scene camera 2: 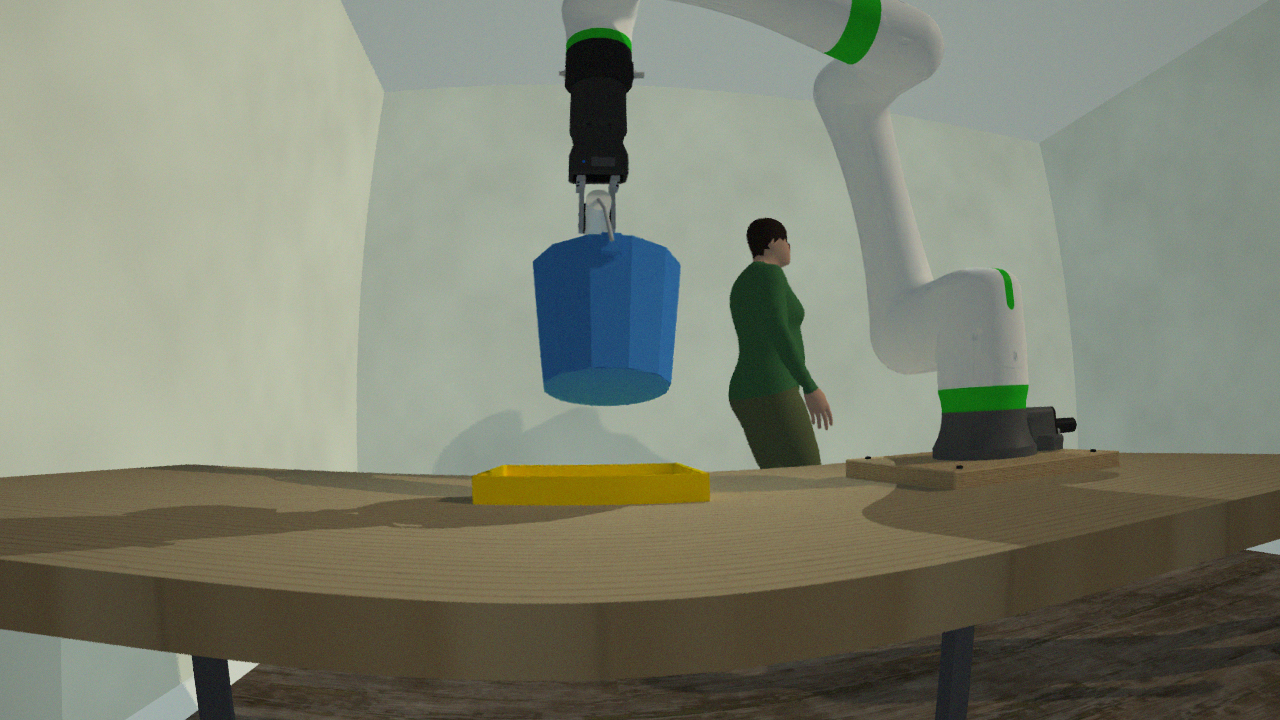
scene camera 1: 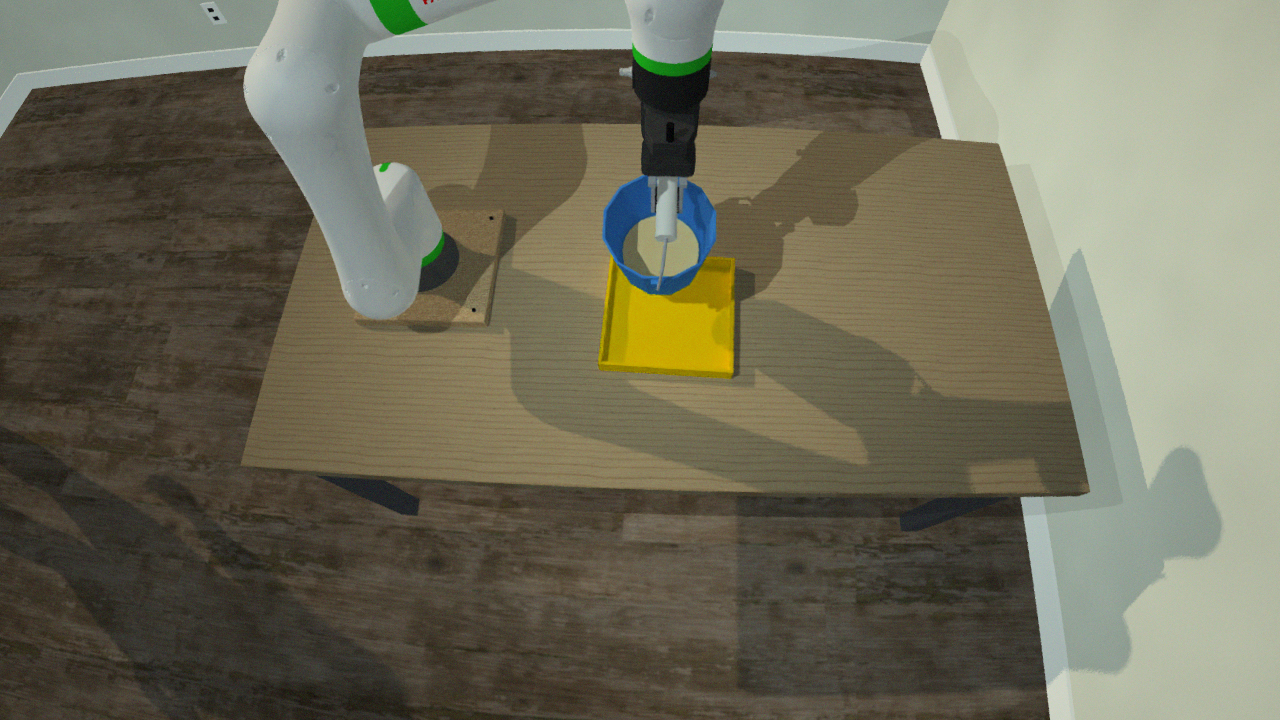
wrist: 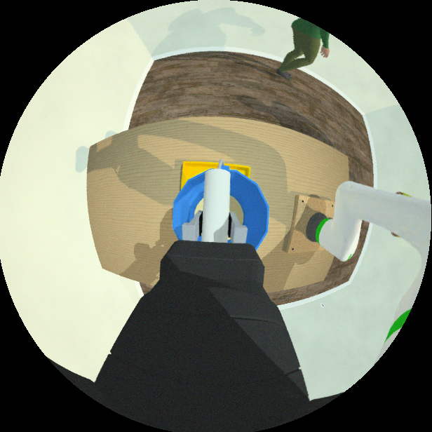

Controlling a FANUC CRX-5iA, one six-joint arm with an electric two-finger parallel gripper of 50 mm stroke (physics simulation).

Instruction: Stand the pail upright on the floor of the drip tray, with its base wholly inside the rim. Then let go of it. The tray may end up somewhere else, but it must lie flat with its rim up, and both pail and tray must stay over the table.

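Pixels of known places: gripper, fingertip midpoint: point(scene camera 2: 596, 231) point(scene camera 1: 666, 207); arm's base at its link origin: point(scene camera 2: 984, 455) point(scene camera 1: 424, 261).
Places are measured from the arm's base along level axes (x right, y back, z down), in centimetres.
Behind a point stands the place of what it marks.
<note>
My gripper point(scene camera 1: 667, 207) {x 7.8, y -50.1, z -30.7 cm} point(scene camera 2: 597, 223) {x 7.8, y -50.1, z -30.7 cm} point(wrist: 215, 218) is shut on the white grip point(scene camera 1: 665, 225) {x 12.7, y -50.2, z -32.9 cm} point(scene camera 2: 597, 216) {x 4.5, y -50.1, z -31.6 cm} point(wrist: 217, 200) of the pail's handle. The blue pail point(scene camera 1: 617, 232) {x 2.9, y -41.6, z -16.8 cm} point(scene camera 2: 608, 313) {x -2.9, y -49.2, z -17.9 cm} point(wrist: 255, 210) hangs from it, opening up, tilted a little, with its underside showing in scene camera 2. A wide gap shows between its base and the yellow drip tray point(scene camera 1: 666, 369) {x 21.3, y -51.5, z -0.3 cm} point(scene camera 2: 590, 490) {x -3.7, y -51.5, z 0.7 cm} point(wrist: 191, 172), which lies flat on the table, rim up. In scene camera 1 the pail covers the tray's back edge. In the wrist view it hides most of the tray.
The wooden table point(scene camera 1: 850, 402) {x 24.8, y -86.5, z 2.2 cm} point(scene camera 2: 358, 573) {x -38.6, y -64.2, z 2.2 cm} point(wrist: 135, 200) bears the arm's base board point(scene camera 1: 483, 268) {x 1.2, y -13.1, z 0.0 cm} point(scene camera 2: 904, 474) {x -3.5, y -15.0, z 1.0 cm} point(wrist: 300, 220), left of the tray in scene camera 1. A person point(scene camera 2: 765, 340) point(wrist: 305, 45) stands beyond the table in scene camera 2.
</note>
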